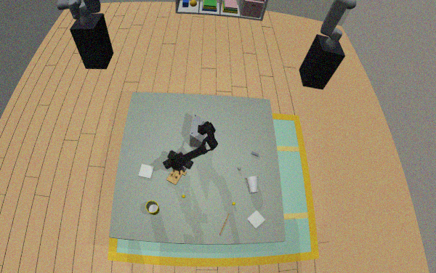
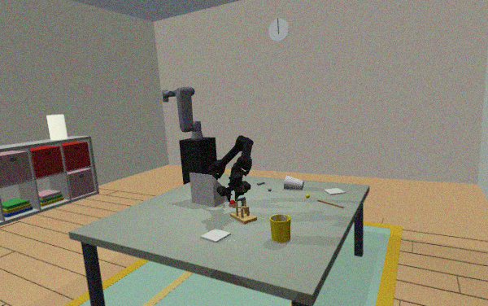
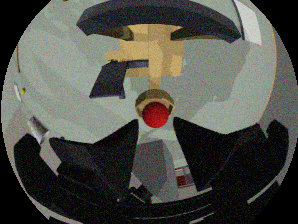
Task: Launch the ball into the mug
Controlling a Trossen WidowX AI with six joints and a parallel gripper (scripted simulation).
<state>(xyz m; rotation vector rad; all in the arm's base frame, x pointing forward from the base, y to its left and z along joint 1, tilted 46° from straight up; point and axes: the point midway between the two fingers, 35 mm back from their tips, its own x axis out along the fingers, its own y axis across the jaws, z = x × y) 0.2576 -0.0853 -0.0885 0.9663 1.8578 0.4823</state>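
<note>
The red ball is right at my gripper tip. Also, from my gripper tip: wooden stick (450 mm ahead, 340 mm to the left, 70 mm below); then yellow mug (380 mm ahead, 180 mm to the right, 40 mm below); then wooden catapult (60 mm ahead, 20 mm below, 10 mm to the right).
</note>
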